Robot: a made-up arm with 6 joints. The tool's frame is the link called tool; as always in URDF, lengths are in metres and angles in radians. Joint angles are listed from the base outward. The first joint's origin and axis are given. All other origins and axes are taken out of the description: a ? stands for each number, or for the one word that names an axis. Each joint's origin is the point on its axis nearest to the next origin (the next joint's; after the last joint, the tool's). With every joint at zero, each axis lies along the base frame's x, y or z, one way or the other. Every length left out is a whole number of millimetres.
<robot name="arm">
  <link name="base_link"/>
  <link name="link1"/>
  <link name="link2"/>
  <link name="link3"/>
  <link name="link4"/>
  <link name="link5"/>
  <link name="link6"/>
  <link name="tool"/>
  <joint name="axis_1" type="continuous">
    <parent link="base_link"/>
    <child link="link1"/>
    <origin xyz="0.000 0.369 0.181"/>
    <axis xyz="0 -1 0"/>
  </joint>
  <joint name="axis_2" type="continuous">
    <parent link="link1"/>
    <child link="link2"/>
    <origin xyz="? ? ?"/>
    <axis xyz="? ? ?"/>
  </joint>
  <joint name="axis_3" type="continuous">
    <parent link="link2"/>
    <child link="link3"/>
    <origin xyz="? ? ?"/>
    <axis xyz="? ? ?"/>
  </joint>
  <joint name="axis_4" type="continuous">
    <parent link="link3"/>
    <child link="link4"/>
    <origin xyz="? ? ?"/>
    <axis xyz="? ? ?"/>
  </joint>
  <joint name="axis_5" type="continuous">
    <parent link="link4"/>
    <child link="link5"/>
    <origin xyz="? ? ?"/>
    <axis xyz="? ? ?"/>
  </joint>
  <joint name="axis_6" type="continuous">
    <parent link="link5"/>
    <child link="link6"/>
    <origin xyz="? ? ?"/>
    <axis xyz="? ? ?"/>
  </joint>
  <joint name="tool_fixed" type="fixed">
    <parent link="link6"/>
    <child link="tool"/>
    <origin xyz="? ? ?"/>
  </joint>
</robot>
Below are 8 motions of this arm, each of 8 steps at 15 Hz.
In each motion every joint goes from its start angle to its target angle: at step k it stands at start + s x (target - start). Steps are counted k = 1, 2, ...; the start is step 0. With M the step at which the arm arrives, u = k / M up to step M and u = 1 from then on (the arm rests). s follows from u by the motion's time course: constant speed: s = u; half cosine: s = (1 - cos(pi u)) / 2; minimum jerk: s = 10 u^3 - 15 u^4 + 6 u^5.
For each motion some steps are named. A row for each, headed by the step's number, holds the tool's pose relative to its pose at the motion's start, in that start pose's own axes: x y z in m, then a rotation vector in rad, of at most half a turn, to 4 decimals.
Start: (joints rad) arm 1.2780 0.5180 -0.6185 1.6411 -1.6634 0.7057
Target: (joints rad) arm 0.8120 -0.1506 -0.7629 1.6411 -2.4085 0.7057
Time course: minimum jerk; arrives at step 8
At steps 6, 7, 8:
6: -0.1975 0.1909 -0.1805 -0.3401 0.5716 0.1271
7: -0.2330 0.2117 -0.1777 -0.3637 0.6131 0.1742
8: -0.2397 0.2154 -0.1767 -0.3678 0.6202 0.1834

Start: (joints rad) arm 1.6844 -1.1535 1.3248 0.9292 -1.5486 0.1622
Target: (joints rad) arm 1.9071 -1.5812 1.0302 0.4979 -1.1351 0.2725
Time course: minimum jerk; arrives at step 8
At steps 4, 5, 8:
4: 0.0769 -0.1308 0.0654 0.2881 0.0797 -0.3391
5: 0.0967 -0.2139 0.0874 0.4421 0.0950 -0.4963
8: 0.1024 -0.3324 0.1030 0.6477 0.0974 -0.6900

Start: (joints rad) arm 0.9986 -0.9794 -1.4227 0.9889 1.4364 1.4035
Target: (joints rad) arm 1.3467 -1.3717 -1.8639 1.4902 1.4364 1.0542
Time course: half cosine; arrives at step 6
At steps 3, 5, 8:
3: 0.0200 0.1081 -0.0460 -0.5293 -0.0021 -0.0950
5: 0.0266 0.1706 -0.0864 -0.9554 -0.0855 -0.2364
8: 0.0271 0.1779 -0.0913 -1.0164 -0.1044 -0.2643

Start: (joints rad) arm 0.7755 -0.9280 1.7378 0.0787 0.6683 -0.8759
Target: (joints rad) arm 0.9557 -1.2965 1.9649 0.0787 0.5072 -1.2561
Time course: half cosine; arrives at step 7
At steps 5, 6, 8:
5: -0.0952 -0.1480 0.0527 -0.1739 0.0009 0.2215
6: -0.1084 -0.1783 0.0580 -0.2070 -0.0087 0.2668
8: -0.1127 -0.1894 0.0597 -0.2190 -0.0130 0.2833

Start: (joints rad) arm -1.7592 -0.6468 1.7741 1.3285 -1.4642 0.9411
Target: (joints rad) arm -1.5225 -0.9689 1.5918 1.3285 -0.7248 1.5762
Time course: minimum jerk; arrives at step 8
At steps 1, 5, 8:
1: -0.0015 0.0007 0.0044 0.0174 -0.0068 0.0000
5: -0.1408 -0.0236 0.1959 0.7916 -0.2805 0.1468
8: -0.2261 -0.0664 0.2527 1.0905 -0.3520 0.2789

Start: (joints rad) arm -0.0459 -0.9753 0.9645 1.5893 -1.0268 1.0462
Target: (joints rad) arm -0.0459 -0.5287 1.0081 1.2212 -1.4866 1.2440
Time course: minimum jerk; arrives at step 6
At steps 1, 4, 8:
1: 0.0039 0.0057 -0.0090 -0.0076 0.0130 -0.0042
4: 0.0294 0.1064 -0.2275 -0.2087 0.3023 -0.0677
8: 0.0141 0.1249 -0.2932 -0.2777 0.3857 -0.0752

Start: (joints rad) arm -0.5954 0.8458 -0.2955 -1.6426 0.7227 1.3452
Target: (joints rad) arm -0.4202 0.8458 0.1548 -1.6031 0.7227 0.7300
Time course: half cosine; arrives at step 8
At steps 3, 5, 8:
3: -0.0130 -0.0302 -0.0261 -0.2901 0.0377 0.0343
5: -0.0283 -0.0779 -0.0454 -0.6500 0.0682 0.0893
8: -0.0380 -0.1211 -0.0491 -0.9401 0.0780 0.1413

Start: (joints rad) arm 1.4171 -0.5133 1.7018 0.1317 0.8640 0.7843
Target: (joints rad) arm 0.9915 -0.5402 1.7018 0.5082 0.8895 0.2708
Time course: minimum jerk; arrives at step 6
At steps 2, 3, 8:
2: 0.0573 0.0126 0.0025 -0.0779 0.0340 -0.0756
3: 0.1349 0.0209 0.0118 -0.1755 0.0924 -0.1701
8: 0.2607 0.0120 0.0425 -0.3154 0.2169 -0.3012

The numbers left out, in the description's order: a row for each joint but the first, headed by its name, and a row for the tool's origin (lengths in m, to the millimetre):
axis_2: xyz 0.083 0.000 0.108, axis 0 0 1
axis_3: xyz 0.233 0.417 0.000, axis 0 1 0
axis_4: xyz 0.012 0.000 -0.190, axis 0 0 1
axis_5: xyz -0.142 0.078 0.000, axis 1 0 0
axis_6: xyz 0.000 0.047 0.338, axis 1 0 0
tool: xyz 0.000 0.100 -0.088

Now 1 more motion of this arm.
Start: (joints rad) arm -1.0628 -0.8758 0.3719 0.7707 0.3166 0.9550
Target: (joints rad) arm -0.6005 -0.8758 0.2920 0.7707 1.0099 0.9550
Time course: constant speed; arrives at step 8
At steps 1, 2, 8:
1: -0.0299 0.0121 0.0350 0.0836 -0.0004 0.0646
2: -0.0598 0.0197 0.0692 0.1672 0.0043 0.1292
8: -0.2055 -0.0157 0.2485 0.6576 0.1423 0.5067

